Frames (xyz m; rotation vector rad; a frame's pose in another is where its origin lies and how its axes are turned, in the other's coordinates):
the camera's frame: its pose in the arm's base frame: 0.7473 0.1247 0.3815 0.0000 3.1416 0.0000
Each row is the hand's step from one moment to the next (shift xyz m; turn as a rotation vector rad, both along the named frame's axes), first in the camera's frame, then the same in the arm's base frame.
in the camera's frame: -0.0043 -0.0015 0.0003 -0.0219 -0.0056 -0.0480
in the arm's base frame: 0.0043 -0.0015 -0.0003 0.0219 -0.0056 0.0480
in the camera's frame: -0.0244 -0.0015 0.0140 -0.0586 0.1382 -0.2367
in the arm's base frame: 0.0244 -0.0015 -0.0140 0.0586 0.1382 0.2367
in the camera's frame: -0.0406 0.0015 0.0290 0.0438 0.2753 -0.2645
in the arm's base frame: 0.0406 0.0015 -0.0290 -0.0438 0.2753 0.2645
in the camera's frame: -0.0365 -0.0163 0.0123 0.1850 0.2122 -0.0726
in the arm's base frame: 0.0365 -0.0163 -0.0123 -0.1850 0.2122 0.0726
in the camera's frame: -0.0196 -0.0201 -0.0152 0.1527 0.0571 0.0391
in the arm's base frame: 0.0196 -0.0201 0.0152 -0.1527 0.0571 -0.0391
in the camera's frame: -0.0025 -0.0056 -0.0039 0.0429 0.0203 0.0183
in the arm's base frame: 0.0025 -0.0056 0.0039 -0.0429 0.0203 -0.0183
